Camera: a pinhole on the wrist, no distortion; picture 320 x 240 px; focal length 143.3 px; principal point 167.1 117.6 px. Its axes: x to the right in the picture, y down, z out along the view. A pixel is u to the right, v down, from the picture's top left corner.
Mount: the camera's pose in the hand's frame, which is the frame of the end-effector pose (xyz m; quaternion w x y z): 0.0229 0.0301 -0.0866 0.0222 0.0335 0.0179 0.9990
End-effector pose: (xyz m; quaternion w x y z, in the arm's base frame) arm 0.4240 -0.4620 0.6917 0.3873 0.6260 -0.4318 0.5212
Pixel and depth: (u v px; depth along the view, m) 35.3 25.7 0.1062
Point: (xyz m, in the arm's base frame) 0.3463 -0.5213 0.8222
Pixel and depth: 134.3 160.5 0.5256
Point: 0.6850 -0.8552 0.7889
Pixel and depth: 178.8 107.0 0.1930
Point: 0.4108 -0.5812 0.6974
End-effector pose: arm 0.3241 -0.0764 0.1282 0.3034 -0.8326 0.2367 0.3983
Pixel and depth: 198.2 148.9 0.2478
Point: 0.2368 0.0504 0.0626
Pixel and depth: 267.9 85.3 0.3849
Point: -0.0523 0.0730 0.1029
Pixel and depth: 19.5 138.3 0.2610
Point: 0.4244 -0.0064 -0.1944
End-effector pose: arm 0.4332 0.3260 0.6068 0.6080 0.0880 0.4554 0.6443
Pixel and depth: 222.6 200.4 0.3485
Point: 0.7495 0.3520 0.7013
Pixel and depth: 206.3 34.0 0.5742
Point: 0.5004 0.5492 1.1894
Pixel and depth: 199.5 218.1 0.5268
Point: 0.9807 0.4326 0.6838
